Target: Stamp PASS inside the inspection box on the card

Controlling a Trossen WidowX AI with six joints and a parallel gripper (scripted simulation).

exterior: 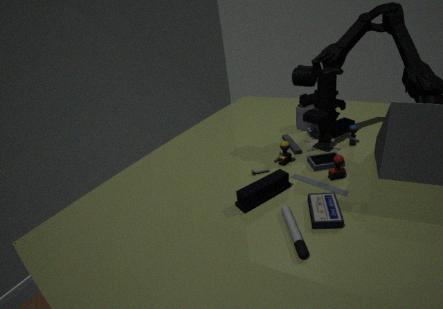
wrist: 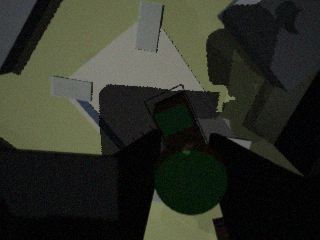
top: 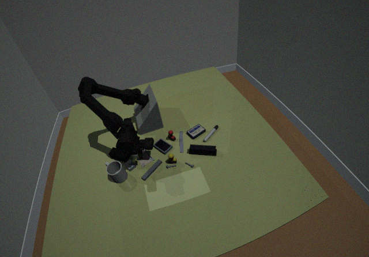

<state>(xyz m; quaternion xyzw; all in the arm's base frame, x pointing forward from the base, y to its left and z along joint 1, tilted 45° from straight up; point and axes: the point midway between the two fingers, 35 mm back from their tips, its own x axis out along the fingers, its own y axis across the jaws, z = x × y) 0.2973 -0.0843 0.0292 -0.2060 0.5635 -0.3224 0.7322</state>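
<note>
Right now the green-knobbed stamp is right at my gripper tip. Round my gripper tip: mug: 13 cm to the right, 9 cm ahead, 1 cm above; then dark ink pad: 13 cm to the left, 3 cm behind, 2 cm below; then blue-knobbed stamp: 9 cm behind, 3 cm to the right, 1 cm below.
</note>
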